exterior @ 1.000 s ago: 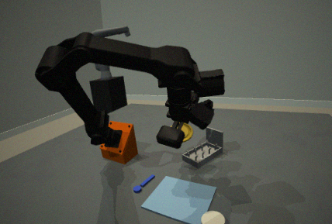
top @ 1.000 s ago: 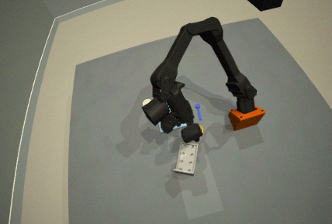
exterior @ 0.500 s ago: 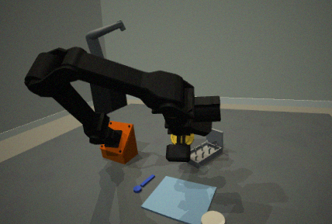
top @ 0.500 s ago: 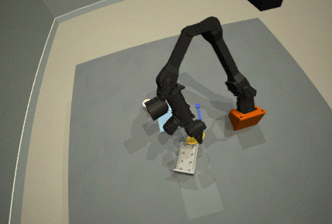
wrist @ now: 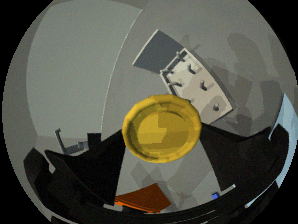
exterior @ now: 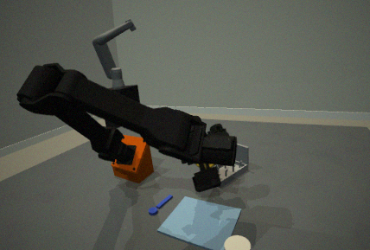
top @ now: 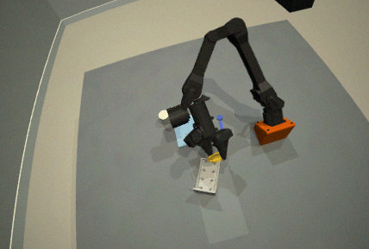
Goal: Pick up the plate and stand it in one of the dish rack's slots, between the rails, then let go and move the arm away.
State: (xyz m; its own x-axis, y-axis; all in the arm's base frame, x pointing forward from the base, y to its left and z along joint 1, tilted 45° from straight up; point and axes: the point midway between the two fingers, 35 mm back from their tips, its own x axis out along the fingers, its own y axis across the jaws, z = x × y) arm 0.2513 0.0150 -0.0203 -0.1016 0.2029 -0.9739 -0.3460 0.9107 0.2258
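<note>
My gripper tip is 5 cm short of the grey dish rack, 5 cm above it and 3 cm to the right of it. From my gripper tip the other things lie so: blue spoon (16 cm to the right, 8 cm behind, 7 cm below); then yellow plate (1 cm to the right); then light blue mat (18 cm to the right, 7 cm below, 4 cm ahead).
</note>
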